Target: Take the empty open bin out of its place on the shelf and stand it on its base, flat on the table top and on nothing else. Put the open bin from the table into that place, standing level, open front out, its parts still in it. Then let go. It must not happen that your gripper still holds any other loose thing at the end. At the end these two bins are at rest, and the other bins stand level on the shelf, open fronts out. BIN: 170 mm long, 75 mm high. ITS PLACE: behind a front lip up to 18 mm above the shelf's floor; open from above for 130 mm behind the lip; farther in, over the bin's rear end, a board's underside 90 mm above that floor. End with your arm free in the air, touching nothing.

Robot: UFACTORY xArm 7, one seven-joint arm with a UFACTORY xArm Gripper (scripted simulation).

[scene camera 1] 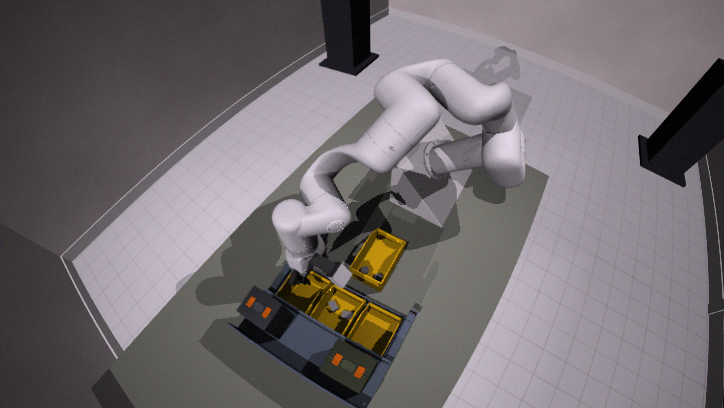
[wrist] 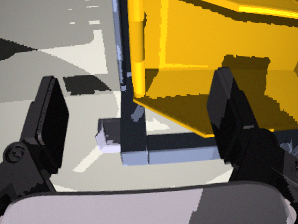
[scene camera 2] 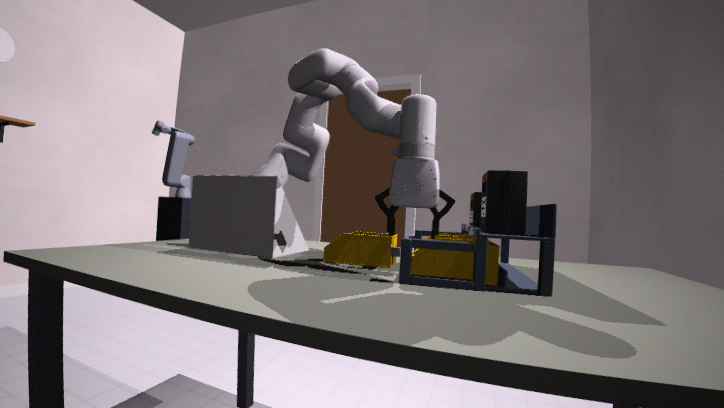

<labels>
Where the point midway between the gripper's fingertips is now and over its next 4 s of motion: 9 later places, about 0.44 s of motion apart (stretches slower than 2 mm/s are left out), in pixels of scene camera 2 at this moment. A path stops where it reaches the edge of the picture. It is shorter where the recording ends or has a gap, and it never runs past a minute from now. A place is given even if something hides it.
My gripper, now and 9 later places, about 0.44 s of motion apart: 412, 237; 412, 246; 411, 250; 411, 250; 412, 251; 412, 252; 411, 256; 411, 258; 411, 261; 411, 263
</labels>
